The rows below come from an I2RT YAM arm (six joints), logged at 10 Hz.
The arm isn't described. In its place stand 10 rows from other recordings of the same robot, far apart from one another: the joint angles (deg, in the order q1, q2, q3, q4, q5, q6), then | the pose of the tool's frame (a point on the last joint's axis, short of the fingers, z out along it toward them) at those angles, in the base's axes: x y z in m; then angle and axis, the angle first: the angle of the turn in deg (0 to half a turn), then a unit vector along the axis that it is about.
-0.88, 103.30, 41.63, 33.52, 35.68, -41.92 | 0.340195 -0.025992 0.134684 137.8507 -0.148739 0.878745 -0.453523
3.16, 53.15, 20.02, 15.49, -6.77, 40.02 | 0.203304 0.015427 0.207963 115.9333 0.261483 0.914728 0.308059
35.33, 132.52, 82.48, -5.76, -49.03, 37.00 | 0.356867 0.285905 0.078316 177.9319 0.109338 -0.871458 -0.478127
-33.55, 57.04, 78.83, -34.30, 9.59, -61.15 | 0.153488 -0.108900 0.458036 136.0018 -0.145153 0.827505 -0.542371
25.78, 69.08, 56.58, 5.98, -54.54, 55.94 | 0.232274 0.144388 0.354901 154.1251 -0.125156 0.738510 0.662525
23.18, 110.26, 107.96, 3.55, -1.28, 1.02 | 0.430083 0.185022 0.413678 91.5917 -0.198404 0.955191 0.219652
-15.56, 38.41, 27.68, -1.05, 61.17, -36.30 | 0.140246 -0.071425 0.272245 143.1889 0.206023 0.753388 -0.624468
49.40, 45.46, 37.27, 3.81, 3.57, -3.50 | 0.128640 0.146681 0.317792 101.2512 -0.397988 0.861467 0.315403
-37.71, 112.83, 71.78, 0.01, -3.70, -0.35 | 0.340958 -0.260714 0.169260 132.7055 0.304210 0.945380 -0.117100
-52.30, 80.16, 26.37, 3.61, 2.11, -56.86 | 0.144627 -0.189269 0.127223 158.8845 -0.031670 0.955755 -0.292455
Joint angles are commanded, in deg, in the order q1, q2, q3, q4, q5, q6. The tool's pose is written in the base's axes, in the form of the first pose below.
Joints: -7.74, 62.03, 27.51, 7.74, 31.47, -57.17
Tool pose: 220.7 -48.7 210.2 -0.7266 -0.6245 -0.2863 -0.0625 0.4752 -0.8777
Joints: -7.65, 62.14, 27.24, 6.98, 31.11, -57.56
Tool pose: 219.8 -48.1 207.0 -0.7270 -0.6314 -0.2698 -0.0878 0.4752 -0.8755
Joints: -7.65, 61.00, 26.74, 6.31, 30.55, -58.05
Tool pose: 216.4 -47.3 207.0 -0.7207 -0.6405 -0.2653 -0.0980 0.4730 -0.8756
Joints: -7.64, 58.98, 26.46, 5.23, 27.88, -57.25
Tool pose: 212.4 -45.3 210.3 -0.6911 -0.6574 -0.3004 -0.0958 0.4953 -0.8634
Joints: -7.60, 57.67, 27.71, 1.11, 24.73, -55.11
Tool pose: 210.3 -43.1 214.9 -0.6700 -0.6622 -0.3354 -0.1158 0.5396 -0.8339
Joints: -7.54, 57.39, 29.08, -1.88, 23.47, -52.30
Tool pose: 210.4 -42.1 218.9 -0.6701 -0.6434 -0.3701 -0.1121 0.5807 -0.8064
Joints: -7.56, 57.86, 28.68, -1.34, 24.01, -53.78
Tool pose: 210.7 -42.6 215.9 -0.6748 -0.6539 -0.3423 -0.1298 0.5617 -0.8171
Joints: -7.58, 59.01, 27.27, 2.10, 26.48, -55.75
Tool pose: 212.0 -44.2 209.6 -0.6910 -0.6544 -0.3069 -0.1226 0.5245 -0.8425
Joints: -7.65, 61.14, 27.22, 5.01, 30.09, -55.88
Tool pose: 216.8 -47.1 207.1 -0.7242 -0.6255 -0.2904 -0.0881 0.5015 -0.8607
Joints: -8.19, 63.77, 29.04, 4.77, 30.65, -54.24
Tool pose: 224.6 -50.7 207.8 -0.7431 -0.5984 -0.2997 -0.0740 0.5186 -0.8518
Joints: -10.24, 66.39, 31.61, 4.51, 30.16, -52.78
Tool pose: 233.2 -60.3 212.1 -0.7625 -0.5619 -0.3207 -0.0438 0.5394 -0.8409
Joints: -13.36, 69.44, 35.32, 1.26, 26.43, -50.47
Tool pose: 242.2 -73.8 215.5 -0.7762 -0.5256 -0.3484 -0.0439 0.5962 -0.8016
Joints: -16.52, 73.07, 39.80, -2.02, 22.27, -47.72
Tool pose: 253.3 -89.2 220.0 -0.7867 -0.4808 -0.3871 -0.0332 0.6592 -0.7512
